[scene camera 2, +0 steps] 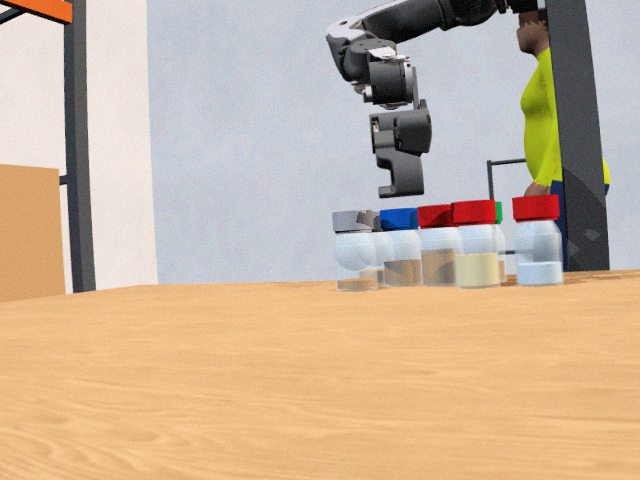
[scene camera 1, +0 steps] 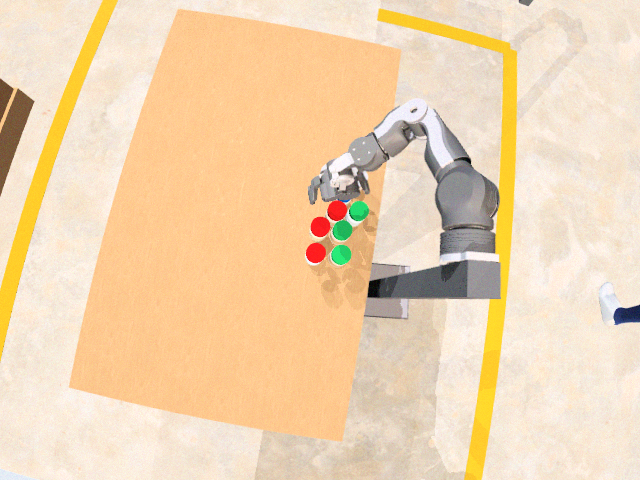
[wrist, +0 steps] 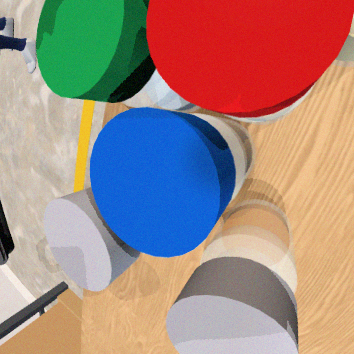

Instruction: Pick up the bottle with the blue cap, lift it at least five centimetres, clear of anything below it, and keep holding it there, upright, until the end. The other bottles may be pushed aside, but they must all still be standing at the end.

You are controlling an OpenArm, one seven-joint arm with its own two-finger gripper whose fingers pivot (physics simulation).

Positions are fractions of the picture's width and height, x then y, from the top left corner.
Labels:
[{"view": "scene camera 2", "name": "my gripper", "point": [0.62,0.41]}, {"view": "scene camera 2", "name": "grey-capped bottle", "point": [0.56,0.55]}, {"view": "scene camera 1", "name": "my gripper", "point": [0.53,0.40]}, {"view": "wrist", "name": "grey-capped bottle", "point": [0.69,0.81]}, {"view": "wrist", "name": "green-capped bottle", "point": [0.30,0.17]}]

